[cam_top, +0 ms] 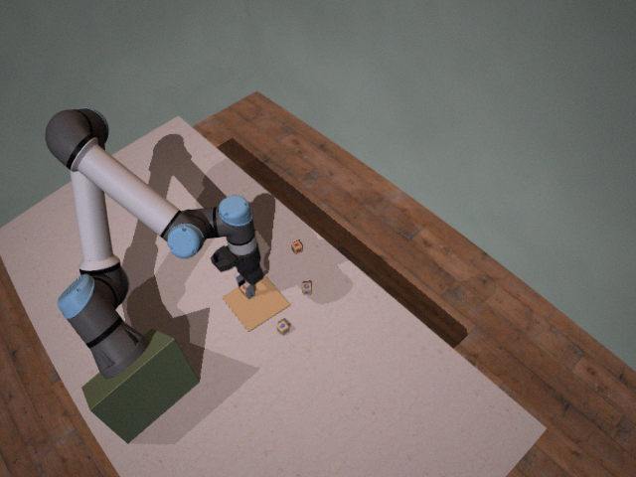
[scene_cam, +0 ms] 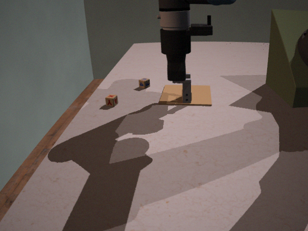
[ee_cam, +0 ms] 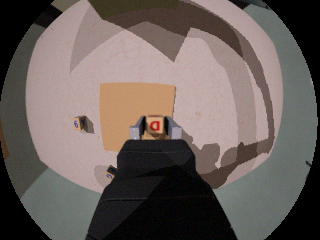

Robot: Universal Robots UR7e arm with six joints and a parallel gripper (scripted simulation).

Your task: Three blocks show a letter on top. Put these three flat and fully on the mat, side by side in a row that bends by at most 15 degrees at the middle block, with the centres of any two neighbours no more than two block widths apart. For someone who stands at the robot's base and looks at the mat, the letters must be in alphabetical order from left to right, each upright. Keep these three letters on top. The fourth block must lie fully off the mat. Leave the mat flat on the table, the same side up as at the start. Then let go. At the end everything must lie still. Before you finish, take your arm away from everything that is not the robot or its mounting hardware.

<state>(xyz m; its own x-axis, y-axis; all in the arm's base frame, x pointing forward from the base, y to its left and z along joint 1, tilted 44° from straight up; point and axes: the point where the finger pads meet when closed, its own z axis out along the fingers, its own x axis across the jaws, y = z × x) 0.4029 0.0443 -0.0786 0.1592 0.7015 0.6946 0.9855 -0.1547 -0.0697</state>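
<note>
Now: hand 10 mm past the tan mat, 40 mm to the left of it and 20 mm above it.
</note>
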